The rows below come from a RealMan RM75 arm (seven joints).
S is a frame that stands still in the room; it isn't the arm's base.
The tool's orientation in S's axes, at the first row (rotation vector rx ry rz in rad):
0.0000 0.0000 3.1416
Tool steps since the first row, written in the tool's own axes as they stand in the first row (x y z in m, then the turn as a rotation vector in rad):
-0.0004 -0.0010 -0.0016 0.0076 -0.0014 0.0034
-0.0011 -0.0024 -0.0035 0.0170 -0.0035 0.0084
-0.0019 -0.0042 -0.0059 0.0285 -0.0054 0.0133
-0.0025 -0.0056 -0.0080 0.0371 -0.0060 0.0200
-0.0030 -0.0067 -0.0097 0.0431 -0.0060 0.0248
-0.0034 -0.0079 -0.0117 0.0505 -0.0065 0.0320
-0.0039 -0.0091 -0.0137 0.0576 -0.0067 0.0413
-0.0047 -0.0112 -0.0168 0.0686 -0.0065 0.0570
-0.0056 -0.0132 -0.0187 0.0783 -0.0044 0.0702
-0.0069 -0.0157 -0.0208 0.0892 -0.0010 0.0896
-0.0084 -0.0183 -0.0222 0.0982 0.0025 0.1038
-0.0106 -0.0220 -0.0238 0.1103 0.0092 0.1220
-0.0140 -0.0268 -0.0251 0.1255 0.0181 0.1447
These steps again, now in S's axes. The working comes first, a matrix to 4 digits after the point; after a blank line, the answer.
The tool's axes in the first row as the columns of a matrix, in S's axes (used below as rounded here):
-1.0000 0.0000 0.0000
0.0000 -1.0000 0.0000
0.0000 0.0000 1.0000

0.0004 0.0010 -0.0016 -0.0076 0.0014 0.0034
0.0011 0.0024 -0.0035 -0.0170 0.0035 0.0084
0.0019 0.0042 -0.0059 -0.0285 0.0054 0.0133
0.0025 0.0056 -0.0080 -0.0371 0.0060 0.0200
0.0030 0.0067 -0.0097 -0.0431 0.0060 0.0248
0.0034 0.0079 -0.0117 -0.0505 0.0065 0.0320
0.0039 0.0091 -0.0137 -0.0576 0.0067 0.0413
0.0047 0.0112 -0.0168 -0.0686 0.0065 0.0570
0.0056 0.0132 -0.0187 -0.0783 0.0044 0.0702
0.0069 0.0157 -0.0208 -0.0892 0.0010 0.0896
0.0084 0.0183 -0.0222 -0.0982 -0.0025 0.1038
0.0106 0.0220 -0.0238 -0.1103 -0.0092 0.1220
0.0140 0.0268 -0.0251 -0.1255 -0.0181 0.1447

